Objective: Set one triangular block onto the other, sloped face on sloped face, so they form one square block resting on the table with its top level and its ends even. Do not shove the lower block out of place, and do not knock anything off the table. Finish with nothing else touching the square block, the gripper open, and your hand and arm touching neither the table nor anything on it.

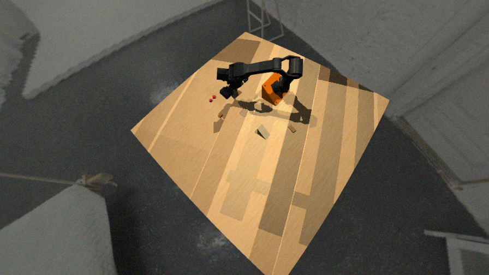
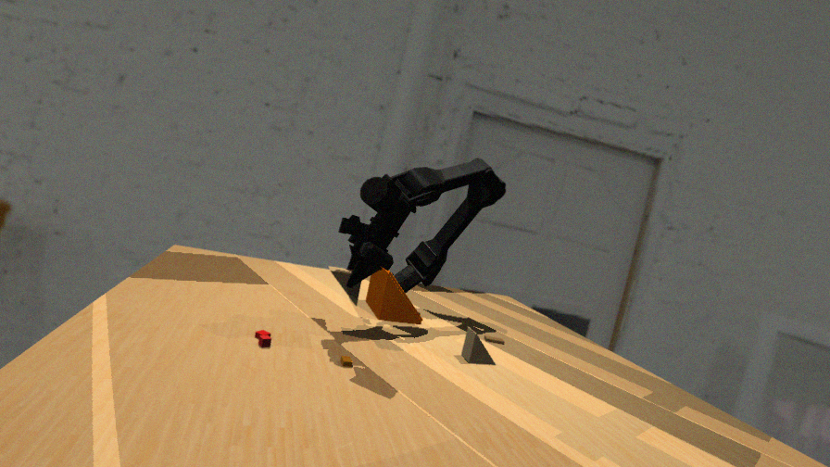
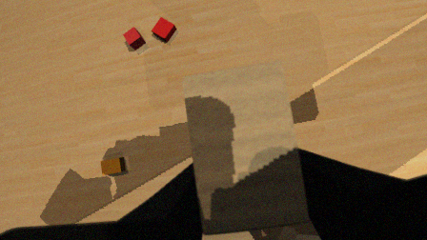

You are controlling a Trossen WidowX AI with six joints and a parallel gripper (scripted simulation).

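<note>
Now: gripper tip 290 mm to the right of the grey triangular block, 90 mm above it and 50 mm short of it. From my gripper tip the other things lie so: small yellow cube: 140 mm ahead, 110 mm below, 10 mm to the left; then small brown piece: 410 mm to the left, 110 mm below, 90 mm behind; then red piece: 140 mm to the right, 110 mm ahead, 100 mm below.
</note>
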